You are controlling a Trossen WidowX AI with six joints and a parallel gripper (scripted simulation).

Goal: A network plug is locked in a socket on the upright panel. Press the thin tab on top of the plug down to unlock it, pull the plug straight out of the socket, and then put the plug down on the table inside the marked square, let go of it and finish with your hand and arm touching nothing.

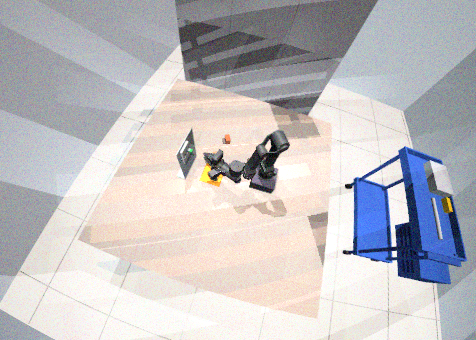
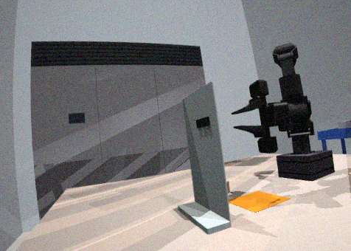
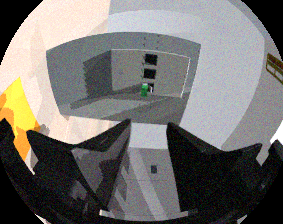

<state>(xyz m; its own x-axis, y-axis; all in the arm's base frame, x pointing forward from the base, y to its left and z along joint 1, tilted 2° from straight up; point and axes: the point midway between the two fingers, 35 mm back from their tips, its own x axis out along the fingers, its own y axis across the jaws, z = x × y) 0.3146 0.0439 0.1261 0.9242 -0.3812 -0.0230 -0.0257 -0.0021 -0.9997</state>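
Now: the network plug 8 cm ahead of my gripper tip and 1 cm to the right of it. Round my gripper tip: orange marked square (5 cm behind, 22 cm below); grey panel (10 cm ahead, 8 cm below).
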